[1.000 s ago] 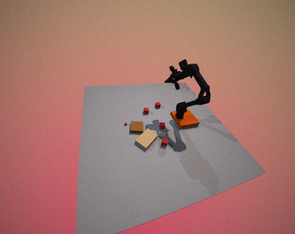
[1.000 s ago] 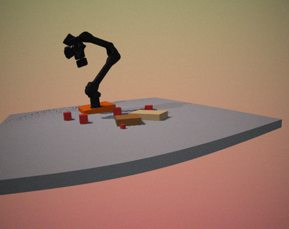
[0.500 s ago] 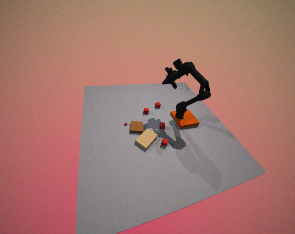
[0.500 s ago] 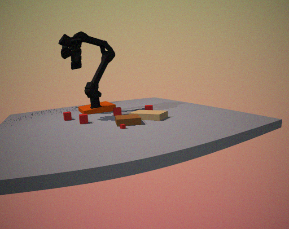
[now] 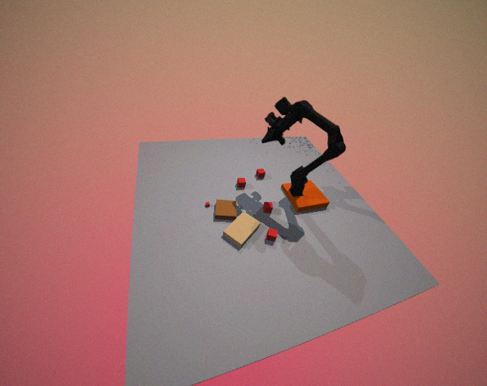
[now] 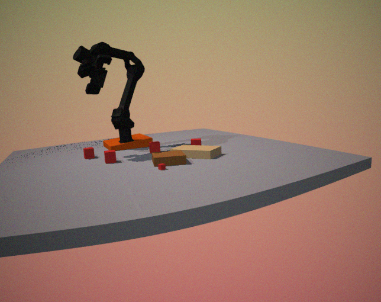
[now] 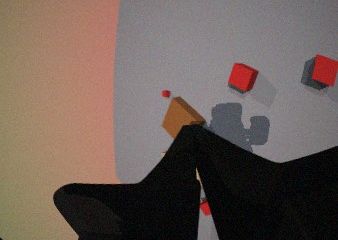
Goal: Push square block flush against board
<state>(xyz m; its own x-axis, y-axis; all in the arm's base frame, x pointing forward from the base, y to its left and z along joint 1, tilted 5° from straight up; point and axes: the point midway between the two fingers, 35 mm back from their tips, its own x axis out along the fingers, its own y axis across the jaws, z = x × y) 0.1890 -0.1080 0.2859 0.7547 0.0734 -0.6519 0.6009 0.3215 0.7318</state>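
Right now the square block is 260 mm below my gripper tip, 190 mm to the left of it and 190 mm ahead of it. Round my gripper tip: board 320 mm to the left, 260 mm below, 140 mm ahead; then tiny red cube 280 mm ahead, 270 mm below, 150 mm to the left.
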